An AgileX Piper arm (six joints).
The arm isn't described. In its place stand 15 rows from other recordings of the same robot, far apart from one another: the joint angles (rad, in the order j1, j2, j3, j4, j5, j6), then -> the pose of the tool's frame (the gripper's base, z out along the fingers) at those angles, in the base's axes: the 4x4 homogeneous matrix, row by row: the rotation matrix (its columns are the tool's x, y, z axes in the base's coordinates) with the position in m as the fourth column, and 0 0 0 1 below.
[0.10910 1.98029 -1.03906 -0.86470 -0.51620 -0.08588] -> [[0.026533 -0.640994 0.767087 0.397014], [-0.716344 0.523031 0.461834 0.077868], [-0.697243 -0.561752 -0.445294 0.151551], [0 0 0 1]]
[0.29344 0.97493 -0.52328 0.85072 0.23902 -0.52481] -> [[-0.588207 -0.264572 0.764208 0.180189], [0.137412 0.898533 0.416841 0.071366], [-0.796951 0.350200 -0.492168 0.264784], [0 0 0 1]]
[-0.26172 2.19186 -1.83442 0.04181 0.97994 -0.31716] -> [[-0.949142 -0.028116 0.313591 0.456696], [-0.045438 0.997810 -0.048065 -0.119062], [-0.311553 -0.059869 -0.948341 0.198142], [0 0 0 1]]
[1.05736 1.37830 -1.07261 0.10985 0.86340 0.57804] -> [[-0.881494 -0.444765 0.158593 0.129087], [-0.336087 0.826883 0.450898 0.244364], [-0.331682 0.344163 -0.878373 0.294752], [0 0 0 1]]
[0.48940 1.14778 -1.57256 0.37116 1.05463 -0.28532] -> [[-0.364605 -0.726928 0.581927 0.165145], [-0.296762 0.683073 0.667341 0.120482], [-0.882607 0.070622 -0.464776 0.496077], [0 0 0 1]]
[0.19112 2.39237 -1.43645 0.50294 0.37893 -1.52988] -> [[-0.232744 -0.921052 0.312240 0.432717], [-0.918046 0.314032 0.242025 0.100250], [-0.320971 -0.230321 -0.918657 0.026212], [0 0 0 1]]
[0.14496 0.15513 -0.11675 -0.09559 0.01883 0.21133] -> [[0.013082 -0.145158 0.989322 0.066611], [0.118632 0.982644 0.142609 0.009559], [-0.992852 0.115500 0.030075 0.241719], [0 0 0 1]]
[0.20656 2.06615 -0.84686 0.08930 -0.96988 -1.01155] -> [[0.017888 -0.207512 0.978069 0.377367], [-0.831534 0.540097 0.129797 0.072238], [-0.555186 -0.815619 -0.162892 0.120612], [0 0 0 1]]
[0.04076 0.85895 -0.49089 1.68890 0.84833 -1.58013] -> [[-0.273038 -0.727944 0.628925 0.148939], [0.100653 0.628561 0.771220 0.073921], [-0.956723 0.273876 -0.098351 0.304718], [0 0 0 1]]
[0.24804 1.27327 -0.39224 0.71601 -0.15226 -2.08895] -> [[0.049876 -0.629576 0.775336 0.211713], [-0.994934 0.036525 0.093660 0.044272], [-0.087285 -0.776080 -0.624565 0.184098], [0 0 0 1]]
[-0.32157 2.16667 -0.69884 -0.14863 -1.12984 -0.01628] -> [[-0.253846 0.170502 0.952098 0.332782], [0.000986 0.984386 -0.176021 -0.098016], [-0.967244 -0.043743 -0.250050 0.070231], [0 0 0 1]]
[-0.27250 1.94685 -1.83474 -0.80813 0.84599 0.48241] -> [[-0.684330 0.548682 0.480251 0.420131], [0.083107 0.713022 -0.696199 -0.168548], [-0.724421 -0.436518 -0.533541 0.338666], [0 0 0 1]]
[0.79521 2.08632 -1.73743 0.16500 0.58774 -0.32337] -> [[-0.374731 -0.837021 0.398714 0.330844], [-0.644739 0.544303 0.536698 0.349238], [-0.666249 -0.055949 -0.743627 0.238356], [0 0 0 1]]
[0.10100 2.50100 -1.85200 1.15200 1.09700 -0.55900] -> [[-0.989232 -0.096063 0.110418 0.481049], [0.038172 0.558989 0.828296 0.123108], [-0.141291 0.823592 -0.549303 0.095865], [0 0 0 1]]
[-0.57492 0.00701 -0.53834 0.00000 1.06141 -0.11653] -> [[-0.420429 0.498265 0.758269 -0.007014], [0.133871 0.860637 -0.491306 0.004545], [-0.897395 -0.105049 -0.428540 0.287904], [0 0 0 1]]
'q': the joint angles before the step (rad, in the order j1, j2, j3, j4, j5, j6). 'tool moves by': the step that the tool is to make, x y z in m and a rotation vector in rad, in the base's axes. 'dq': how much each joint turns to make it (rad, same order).
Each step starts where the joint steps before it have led.
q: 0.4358 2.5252 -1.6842 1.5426 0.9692 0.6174
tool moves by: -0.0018 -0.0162 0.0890 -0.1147 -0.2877 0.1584
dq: -0.0226 -0.2184 0.0001 -0.2864 0.0106 0.0001
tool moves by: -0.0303 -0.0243 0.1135 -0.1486 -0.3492 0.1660
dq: -0.0031 -0.2890 -0.0001 -0.3186 0.0570 -0.0003
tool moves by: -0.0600 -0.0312 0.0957 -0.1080 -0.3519 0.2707
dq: 0.0011 -0.2700 0.0002 -0.1868 0.1713 -0.1871
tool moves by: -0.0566 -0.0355 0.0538 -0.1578 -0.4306 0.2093
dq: 0.0086 -0.2413 0.0614 -0.1915 0.0223 -0.2962
